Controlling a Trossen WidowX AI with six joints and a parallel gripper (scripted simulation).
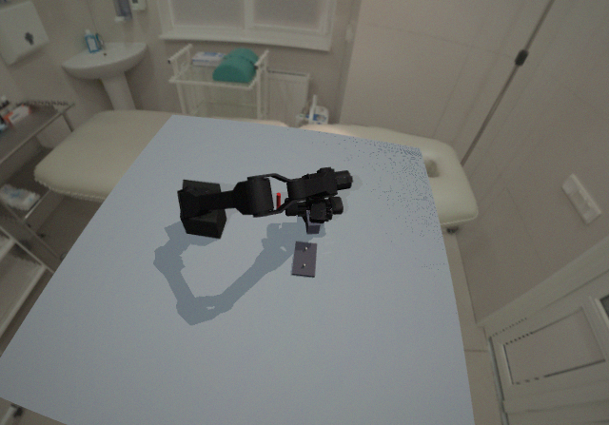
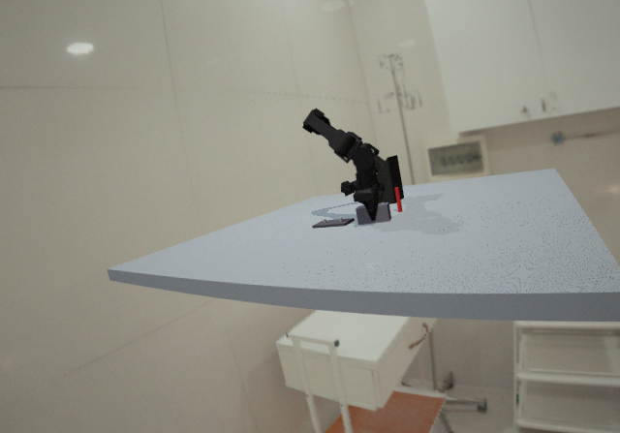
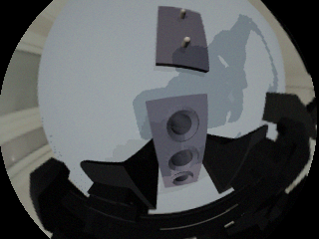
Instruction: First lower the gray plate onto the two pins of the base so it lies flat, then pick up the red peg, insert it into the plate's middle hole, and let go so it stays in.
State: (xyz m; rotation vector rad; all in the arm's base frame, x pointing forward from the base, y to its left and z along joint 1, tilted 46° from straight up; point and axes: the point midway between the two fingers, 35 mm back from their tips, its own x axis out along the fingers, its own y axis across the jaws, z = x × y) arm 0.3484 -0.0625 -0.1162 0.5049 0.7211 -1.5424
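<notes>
Right now the dark base is 2 cm behind my gripper tip and 15 cm to the right of it. Also, from my gripper tip: gray plate (3 cm above); then red peg (12 cm behind, 5 cm to the left, 3 cm above).
</notes>
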